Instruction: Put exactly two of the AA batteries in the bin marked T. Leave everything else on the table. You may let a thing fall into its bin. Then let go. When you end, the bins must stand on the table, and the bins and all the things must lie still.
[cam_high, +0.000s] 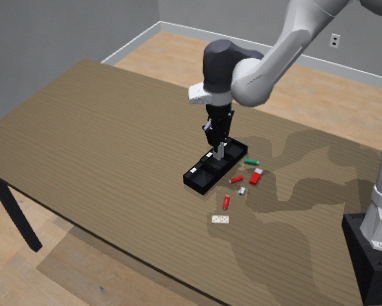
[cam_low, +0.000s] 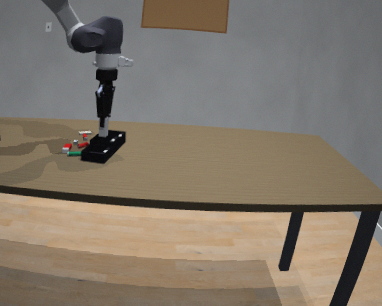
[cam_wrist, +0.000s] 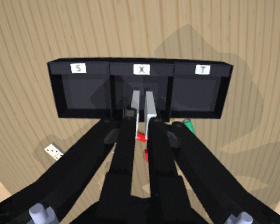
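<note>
My gripper is now 1 cm short of the black bin row and 6 cm above it. The rest, counted from my hand: red-and-white block 13 cm behind, 4 cm to the right, 8 cm below; green battery 8 cm behind, 9 cm to the right, 8 cm below; grey piece 13 cm behind, 5 cm to the left, 8 cm below.
</note>
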